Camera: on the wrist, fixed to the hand. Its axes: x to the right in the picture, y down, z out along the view.
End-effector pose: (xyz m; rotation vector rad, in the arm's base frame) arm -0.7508 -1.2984 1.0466 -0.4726 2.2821 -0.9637
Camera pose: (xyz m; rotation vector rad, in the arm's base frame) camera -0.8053 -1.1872 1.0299 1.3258 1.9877 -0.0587
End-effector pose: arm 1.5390 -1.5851 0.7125 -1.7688 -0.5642 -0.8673
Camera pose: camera 1.5737 -1.6956 0.6658 -1.5192 0.9949 0.0594
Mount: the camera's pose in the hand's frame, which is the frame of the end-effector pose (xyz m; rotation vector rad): -0.0114 0.0916 -0.0842 -0.0871 0.2488 1.5834
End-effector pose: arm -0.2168 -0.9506 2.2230 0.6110 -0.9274 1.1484
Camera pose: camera -0.2798 -0.8587 2.1665 -0.5359 -1.2055 2.4550
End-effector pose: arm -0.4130 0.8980 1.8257 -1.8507 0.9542 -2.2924
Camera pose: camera -0.5161 0.8646 1.7635 -0.2802 1.6307 -1.3473
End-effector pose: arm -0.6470 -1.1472 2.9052 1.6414 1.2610 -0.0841
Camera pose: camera -0.6244 -1.0871 3.0124 2.1504 -0.1595 1.1252
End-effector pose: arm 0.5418 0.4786 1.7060 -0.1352 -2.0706 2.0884
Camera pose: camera 0.5631 0.5587 1.6125 1.5776 1.2151 -1.3639
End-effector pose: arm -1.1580 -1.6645 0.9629 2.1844 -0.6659 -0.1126
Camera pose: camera -1.1815 -1.6473 1.0844 1.0322 -1.9195 0.8913
